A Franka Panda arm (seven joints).
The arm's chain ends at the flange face. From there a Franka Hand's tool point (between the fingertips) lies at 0.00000 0.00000 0.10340 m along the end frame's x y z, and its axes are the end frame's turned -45 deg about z.
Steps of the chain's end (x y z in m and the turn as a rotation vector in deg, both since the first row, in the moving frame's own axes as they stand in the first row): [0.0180 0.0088 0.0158 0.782 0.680 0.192]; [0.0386 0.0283 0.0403 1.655 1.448 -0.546]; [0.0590 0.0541 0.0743 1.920 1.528 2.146]
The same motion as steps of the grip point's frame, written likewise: [0.0084 0.0188 0.0158 0.072 1.034 0.192]; [0.0112 0.0470 0.0402 0.146 2.194 -0.546]; [0.0079 0.0796 0.0742 0.277 2.438 2.146]
